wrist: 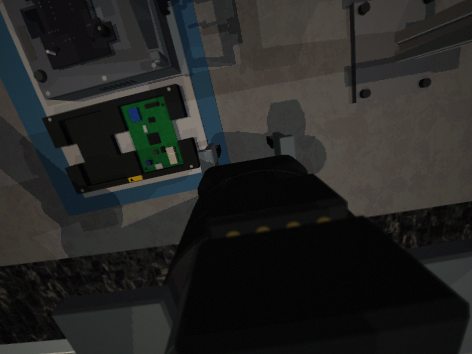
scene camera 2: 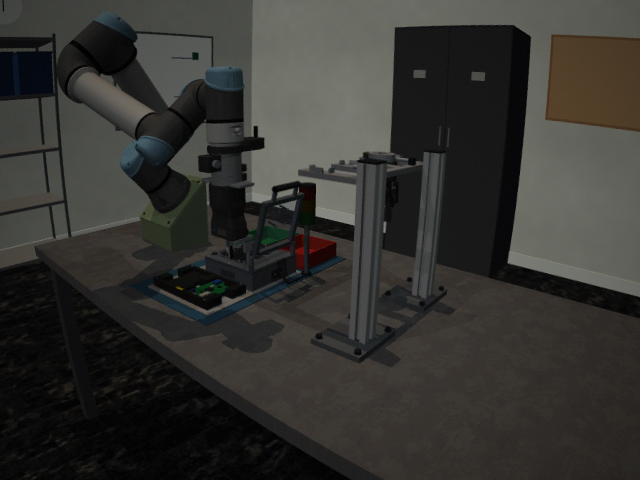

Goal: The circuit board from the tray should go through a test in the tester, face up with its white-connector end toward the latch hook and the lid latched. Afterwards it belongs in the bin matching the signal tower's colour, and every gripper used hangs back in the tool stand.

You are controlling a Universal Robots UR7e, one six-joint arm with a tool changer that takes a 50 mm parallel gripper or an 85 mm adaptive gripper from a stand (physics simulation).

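Places are measured from the arm's base along level axes (x back, y left, z down), in centimetres.
Where they show: arm's base, origin of its link: (scene camera 2: pixel 173 195).
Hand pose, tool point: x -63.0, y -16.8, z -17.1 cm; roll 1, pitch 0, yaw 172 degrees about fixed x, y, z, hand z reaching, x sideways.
Each offset is from my tool point to the top centre of the thing. "*": to the spot under its first point. Level surfaces: height alone.
The green circuit board {dx +14.3, dy +2.7, dz +30.3 cm} (scene camera 2: pixel 212 286) (wrist: pixel 152 135) lies face up in the black tray (scene camera 2: pixel 170 283) (wrist: pixel 56 131), its white connector near the tray's lower edge in the wrist view. The grey tester (scene camera 2: pixel 276 271) (wrist: pixel 70 86) stands beside the tray; its lid (scene camera 2: pixel 262 222) is raised. My gripper (scene camera 2: pixel 239 249) (wrist: pixel 246 146) is open, with nothing between its fingers. It points down and overlaps the tester in the scene view; its fingers show beside the tray in the wrist view. The signal tower {* dx +8.3, dy +29.6, dz +12.3 cm} (scene camera 2: pixel 307 204) has red, amber and green segments; I cannot tell whether one is lit.
A green bin (scene camera 2: pixel 273 236) and a red bin {* dx +13.9, dy +40.0, dz +29.1 cm} (scene camera 2: pixel 320 251) stand behind the tester. The tool stand (scene camera 2: pixel 368 248) rises at the right, with a dark gripper (scene camera 2: pixel 391 198) hanging in it. A blue mat {dz +32.8 cm} (scene camera 2: pixel 206 316) (wrist: pixel 75 202) lies under the tray and tester.
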